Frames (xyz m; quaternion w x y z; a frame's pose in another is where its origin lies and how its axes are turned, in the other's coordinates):
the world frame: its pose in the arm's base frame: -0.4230 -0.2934 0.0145 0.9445 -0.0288 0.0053 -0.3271
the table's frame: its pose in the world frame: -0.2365 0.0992 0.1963 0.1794 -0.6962 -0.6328 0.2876
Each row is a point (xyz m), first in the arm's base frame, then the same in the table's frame.
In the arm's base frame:
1: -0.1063 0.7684 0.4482
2: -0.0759 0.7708 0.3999
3: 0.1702 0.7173 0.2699
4: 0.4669 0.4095 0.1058
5: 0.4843 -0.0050 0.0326
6: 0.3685 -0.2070 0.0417
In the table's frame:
1: 0.8323 -0.4360 -0.2293
2: 0.8643 -0.3931 -0.2094
3: 1.0093 -0.1567 -0.2676
4: 1.0053 0.2831 -0.3952
5: 0.7254 0.5919 -0.4566
6: 0.5004 0.6522 -0.4481

